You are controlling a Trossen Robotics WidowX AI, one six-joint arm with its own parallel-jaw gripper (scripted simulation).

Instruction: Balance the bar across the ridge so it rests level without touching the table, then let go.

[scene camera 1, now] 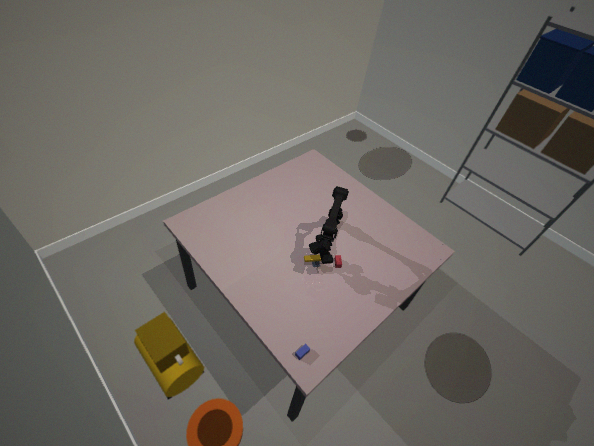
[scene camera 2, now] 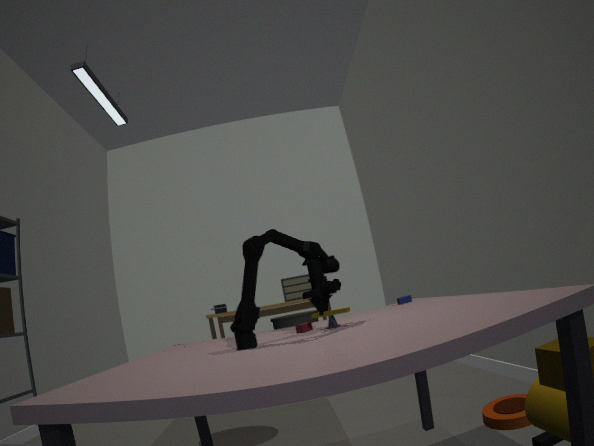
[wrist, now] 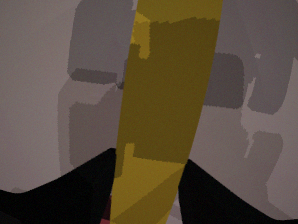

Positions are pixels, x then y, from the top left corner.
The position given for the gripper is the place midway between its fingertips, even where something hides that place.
Labels:
The gripper (scene camera 2: 324,314) holds a yellow bar (wrist: 170,58).

